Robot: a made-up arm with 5 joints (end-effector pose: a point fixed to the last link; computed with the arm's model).
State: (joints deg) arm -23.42 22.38 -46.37 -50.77 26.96
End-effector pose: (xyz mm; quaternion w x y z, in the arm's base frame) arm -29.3 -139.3 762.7 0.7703 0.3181 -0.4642 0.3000
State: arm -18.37 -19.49 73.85 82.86 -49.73
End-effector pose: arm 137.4 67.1 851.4 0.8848 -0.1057 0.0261 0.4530
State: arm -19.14 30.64 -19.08 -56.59 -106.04
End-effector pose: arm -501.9 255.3 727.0 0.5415 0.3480 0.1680 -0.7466
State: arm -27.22 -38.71 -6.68 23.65 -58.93
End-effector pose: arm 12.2 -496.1 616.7 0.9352 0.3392 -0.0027 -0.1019
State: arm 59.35 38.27 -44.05 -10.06 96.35
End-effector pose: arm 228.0 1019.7 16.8 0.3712 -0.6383 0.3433 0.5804
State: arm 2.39 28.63 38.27 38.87 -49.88
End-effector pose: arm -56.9 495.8 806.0 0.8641 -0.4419 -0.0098 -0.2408
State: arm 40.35 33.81 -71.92 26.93 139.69
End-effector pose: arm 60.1 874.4 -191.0 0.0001 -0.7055 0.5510 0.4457
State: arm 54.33 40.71 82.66 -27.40 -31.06
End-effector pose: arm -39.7 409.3 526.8 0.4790 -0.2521 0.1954 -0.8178
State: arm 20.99 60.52 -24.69 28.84 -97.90
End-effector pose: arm -290.2 684.5 -82.7 0.3152 -0.3513 -0.7863 -0.3988
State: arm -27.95 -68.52 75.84 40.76 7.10
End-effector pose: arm 316.2 232.0 512.3 0.2983 0.3073 0.2090 0.8791
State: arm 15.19 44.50 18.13 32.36 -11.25
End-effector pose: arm 70.8 685.7 665.6 0.8008 -0.5919 -0.0219 -0.0885
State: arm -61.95 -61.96 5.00 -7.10 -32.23
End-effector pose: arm 543.2 -203.7 6.3 0.5479 0.6826 0.2614 0.4068
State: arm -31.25 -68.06 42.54 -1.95 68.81
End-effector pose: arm 380.6 281.4 558.8 0.0127 0.6171 0.0590 0.7846
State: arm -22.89 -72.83 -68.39 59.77 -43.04
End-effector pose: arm -105.1 -556.3 389.0 0.7824 0.3699 -0.3883 -0.3166
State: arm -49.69 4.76 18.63 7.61 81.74
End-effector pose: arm 296.2 145.0 846.3 0.4647 0.2823 -0.1834 0.8190
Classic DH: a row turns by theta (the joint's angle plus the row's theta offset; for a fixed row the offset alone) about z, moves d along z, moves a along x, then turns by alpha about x. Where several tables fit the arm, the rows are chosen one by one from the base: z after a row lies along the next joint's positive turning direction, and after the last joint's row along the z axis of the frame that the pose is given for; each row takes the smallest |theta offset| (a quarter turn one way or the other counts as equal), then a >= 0, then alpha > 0; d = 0 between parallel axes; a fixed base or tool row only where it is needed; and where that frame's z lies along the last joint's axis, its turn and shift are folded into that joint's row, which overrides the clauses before.
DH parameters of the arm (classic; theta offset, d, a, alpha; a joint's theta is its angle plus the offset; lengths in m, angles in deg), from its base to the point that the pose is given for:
base (fixed): 84.58 0.2534 0.1998 -110.36
joint 1: 67.4 -0.1488 -0.0105 -31.97
joint 2: 22.82 0.1493 -0.3672 114.73
joint 3: 53.69 0.135 -0.0563 -111.54
joint 4: -81.84 -0.1481 0.0456 70.21
joint 5: 17.01 -0.9954 -0.3346 -4.98
tool (fixed): -115.31 1.3362 0 0

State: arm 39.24 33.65 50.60 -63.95 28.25
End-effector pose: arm -126.6 57.9 456.2 0.9216 0.1009 0.0402 -0.3725
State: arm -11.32 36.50 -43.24 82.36 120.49
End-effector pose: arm 192.8 788.0 268.6 0.2852 -0.7171 0.5041 0.3877
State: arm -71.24 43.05 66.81 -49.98 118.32
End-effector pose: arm 386.2 254.6 313.2 0.3247 0.7674 -0.2291 0.5031
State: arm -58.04 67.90 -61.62 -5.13 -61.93
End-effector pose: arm -545.4 352.7 350.5 0.5611 0.2269 -0.6368 -0.4777
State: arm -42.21 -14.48 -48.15 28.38 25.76
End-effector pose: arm -116.3 -460.6 846.7 0.7906 0.0987 -0.5411 0.2692
